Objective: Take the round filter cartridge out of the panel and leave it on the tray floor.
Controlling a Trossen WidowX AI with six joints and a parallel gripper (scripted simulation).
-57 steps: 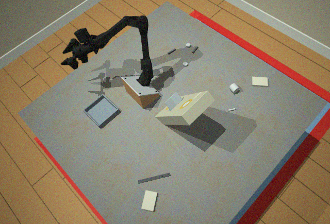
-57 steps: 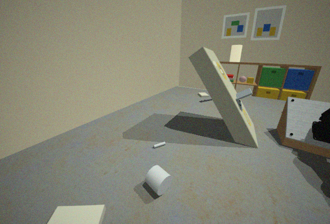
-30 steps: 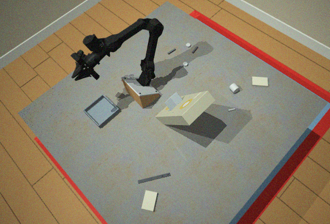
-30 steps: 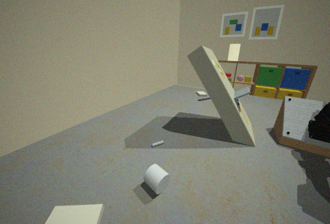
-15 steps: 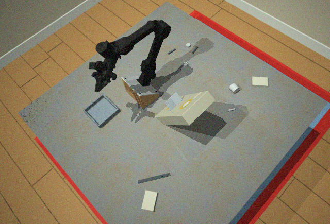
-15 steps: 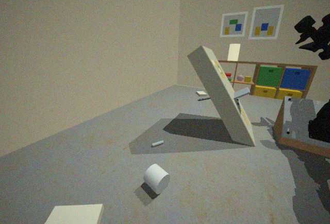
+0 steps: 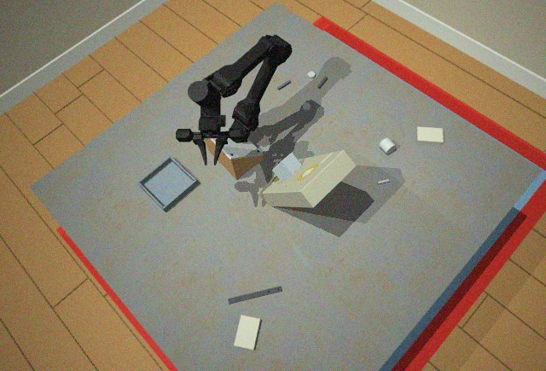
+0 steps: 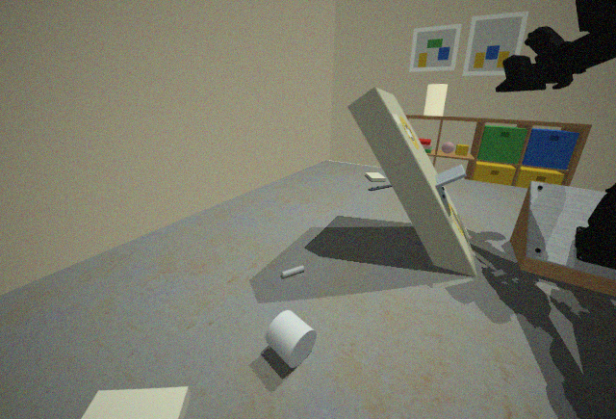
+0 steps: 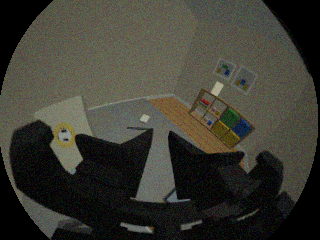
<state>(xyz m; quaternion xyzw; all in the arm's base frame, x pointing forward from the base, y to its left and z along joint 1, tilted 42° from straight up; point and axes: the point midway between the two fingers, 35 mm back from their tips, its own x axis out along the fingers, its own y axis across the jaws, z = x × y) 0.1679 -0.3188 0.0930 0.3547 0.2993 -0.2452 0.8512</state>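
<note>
The round filter cartridge lies 22 cm to the left of my gripper tip, 17 cm ahead of it and 11 cm below it. The rest, counted from my gripper tip: grey-blue tray: 33 cm below, 24 cm behind, 9 cm to the right; then cream service panel: 22 cm to the left, 19 cm below, 13 cm ahead.
</note>
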